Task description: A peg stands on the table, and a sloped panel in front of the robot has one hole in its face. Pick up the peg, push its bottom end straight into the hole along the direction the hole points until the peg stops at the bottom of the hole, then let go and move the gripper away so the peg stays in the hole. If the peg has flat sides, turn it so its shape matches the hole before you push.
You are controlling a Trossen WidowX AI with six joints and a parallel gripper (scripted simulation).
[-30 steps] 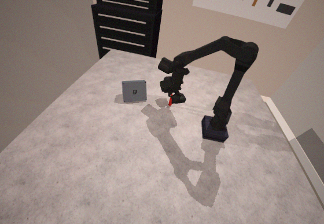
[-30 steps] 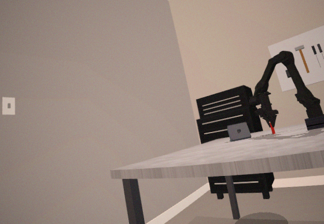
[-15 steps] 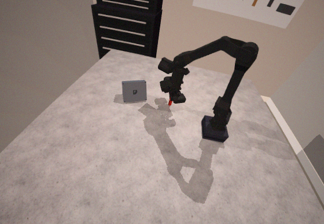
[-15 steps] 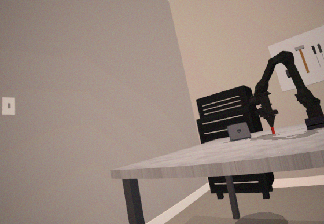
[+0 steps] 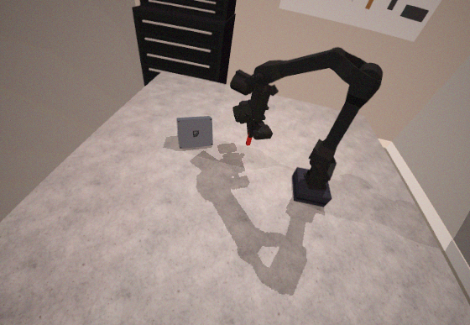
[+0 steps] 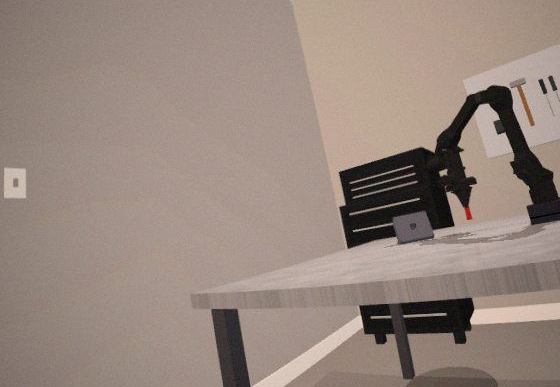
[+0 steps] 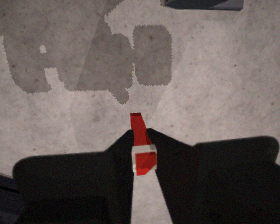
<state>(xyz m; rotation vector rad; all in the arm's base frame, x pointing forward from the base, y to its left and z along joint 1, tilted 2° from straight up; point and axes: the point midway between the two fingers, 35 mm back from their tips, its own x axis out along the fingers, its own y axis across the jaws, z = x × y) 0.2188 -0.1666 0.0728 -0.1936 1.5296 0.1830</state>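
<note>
Now: gripper tip 210 mm short of the grey sloped panel, 40 mm to the left of it and 40 mm above it. Round my gripper tip: red peg: 10 mm above.
</note>
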